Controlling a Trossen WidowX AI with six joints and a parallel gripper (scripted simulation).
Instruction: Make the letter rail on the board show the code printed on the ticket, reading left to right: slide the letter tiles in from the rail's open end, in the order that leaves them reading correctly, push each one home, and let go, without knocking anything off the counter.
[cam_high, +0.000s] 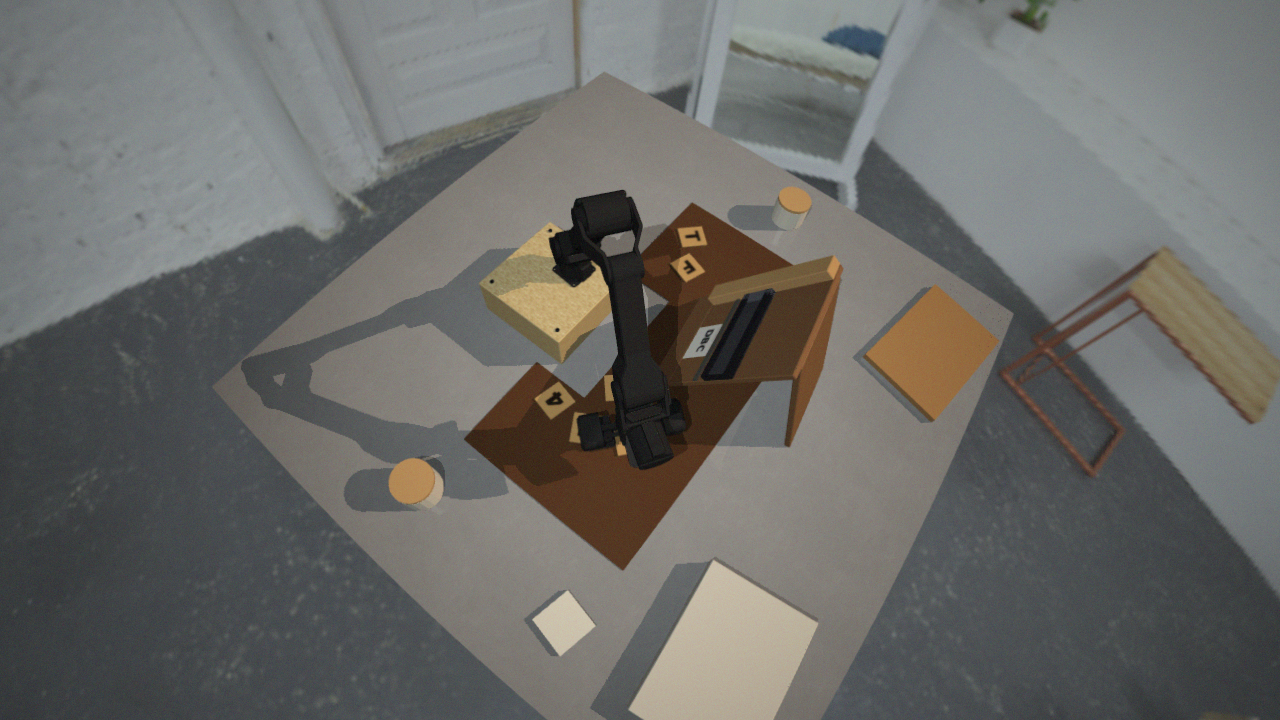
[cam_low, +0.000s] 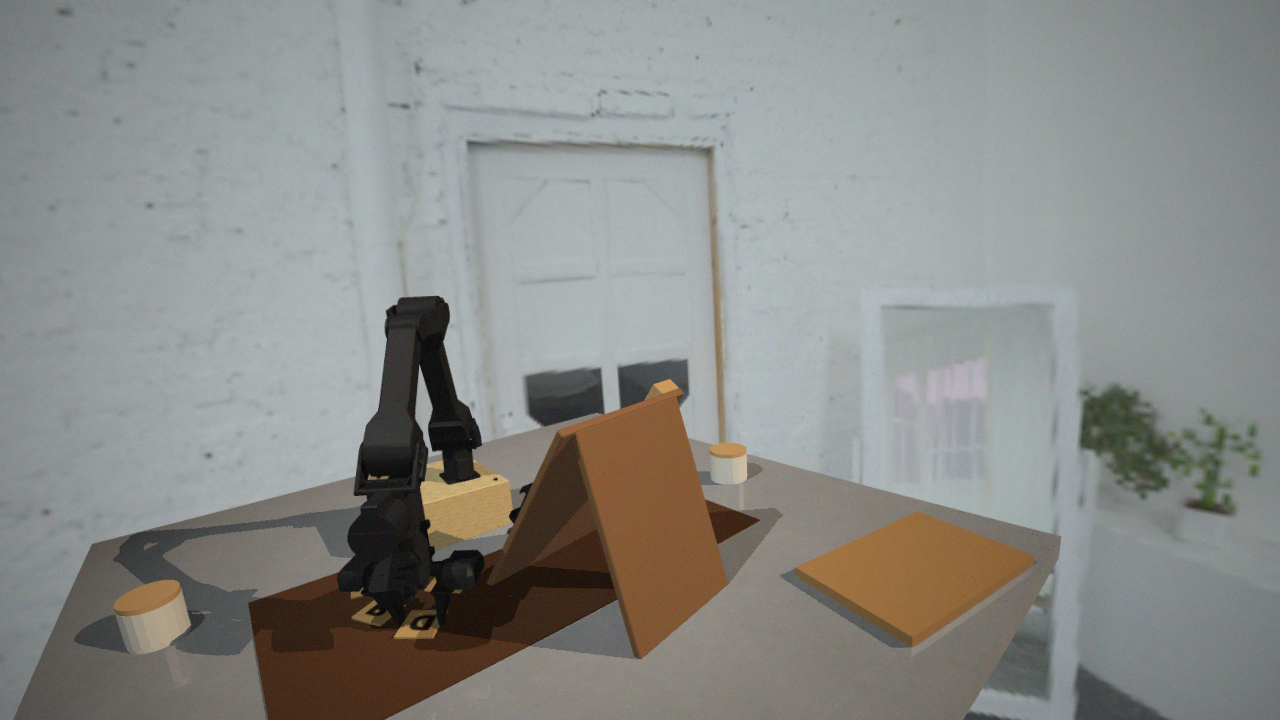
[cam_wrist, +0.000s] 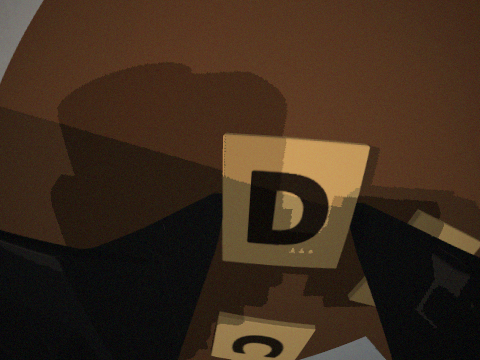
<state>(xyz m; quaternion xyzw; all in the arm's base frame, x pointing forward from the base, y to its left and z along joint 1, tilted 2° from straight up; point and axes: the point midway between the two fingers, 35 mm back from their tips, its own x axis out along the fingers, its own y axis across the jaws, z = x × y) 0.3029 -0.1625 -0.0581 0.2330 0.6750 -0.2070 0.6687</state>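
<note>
Right now my gripper tip is 80 mm past the C tile and 70 mm to the right of it. Round my gripper tip: brown mat (100 mm behind, 160 mm to the left); D tile (right at my gripper tip); tile marked 4 (160 mm behind, 40 mm to the right).
</note>
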